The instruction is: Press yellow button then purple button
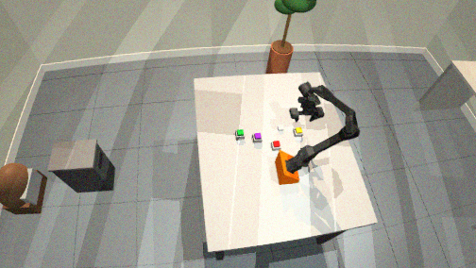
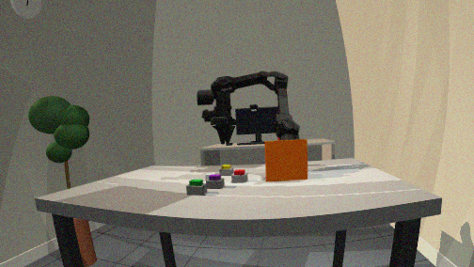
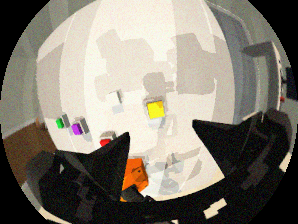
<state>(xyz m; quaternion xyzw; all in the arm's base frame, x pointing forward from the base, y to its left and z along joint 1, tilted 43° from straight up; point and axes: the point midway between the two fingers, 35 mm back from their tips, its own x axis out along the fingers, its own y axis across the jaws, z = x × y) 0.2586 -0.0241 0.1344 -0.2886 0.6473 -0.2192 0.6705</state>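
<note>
Now: gripper tip 9 cm above the yellow button. The rest, counted from my gripper tip: red button (9 cm behind, 14 cm to the left, 9 cm below); purple button (4 cm behind, 25 cm to the left, 9 cm below); white block (3 cm ahead, 10 cm to the left, 11 cm below).
</note>
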